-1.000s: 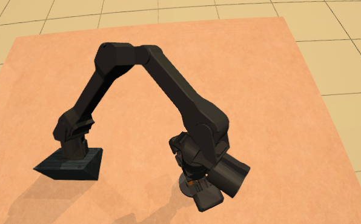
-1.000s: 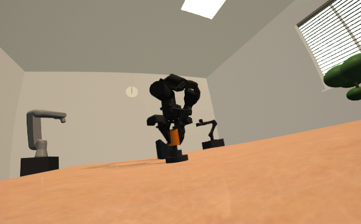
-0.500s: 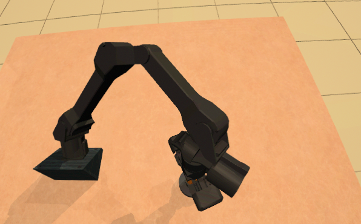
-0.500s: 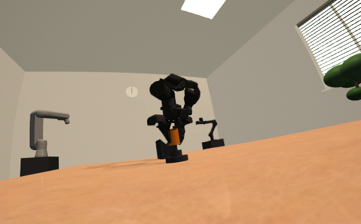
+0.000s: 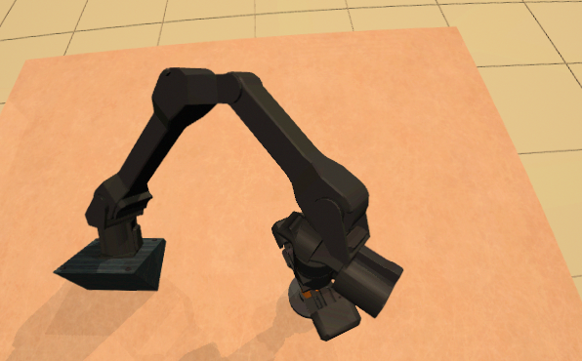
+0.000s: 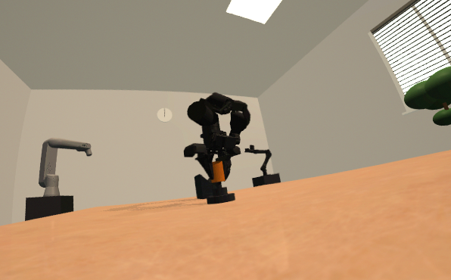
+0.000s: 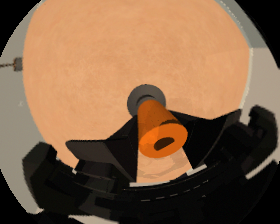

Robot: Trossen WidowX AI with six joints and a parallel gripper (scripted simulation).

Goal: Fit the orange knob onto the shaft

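Now: the orange knob 20 mm above my gripper tip. Also, from my gripper tip: dark round pedestal: 40 mm below.
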